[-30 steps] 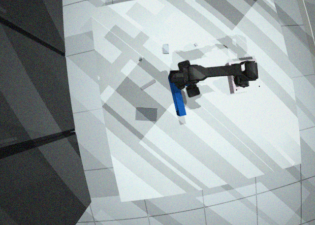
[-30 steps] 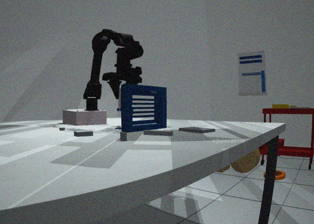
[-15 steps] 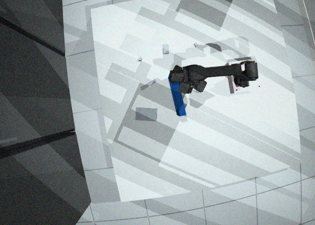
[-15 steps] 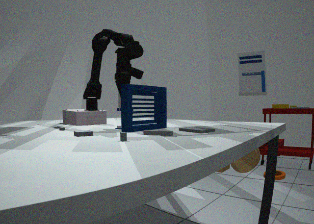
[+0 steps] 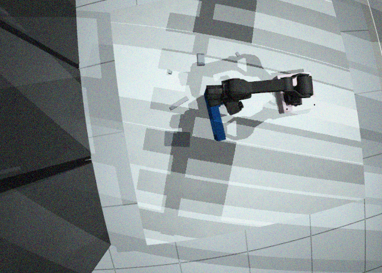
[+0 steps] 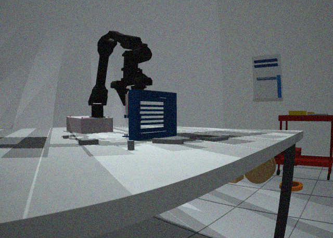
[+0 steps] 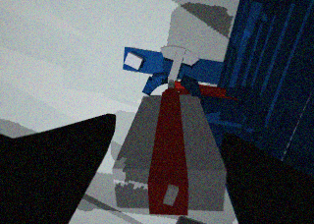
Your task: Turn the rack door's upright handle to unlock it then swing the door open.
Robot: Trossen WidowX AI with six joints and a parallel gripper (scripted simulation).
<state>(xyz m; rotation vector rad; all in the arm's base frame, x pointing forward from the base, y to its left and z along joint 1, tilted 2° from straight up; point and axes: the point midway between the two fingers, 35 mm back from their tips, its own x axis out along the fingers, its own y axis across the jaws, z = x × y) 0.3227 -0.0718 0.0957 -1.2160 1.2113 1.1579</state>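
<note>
My gripper tip is now 2 cm above the upright handle and 1 cm to the right of it. The rest, counted from my gripper tip: flat slab (27 cm ahead, 13 cm to the left, 12 cm below).
</note>
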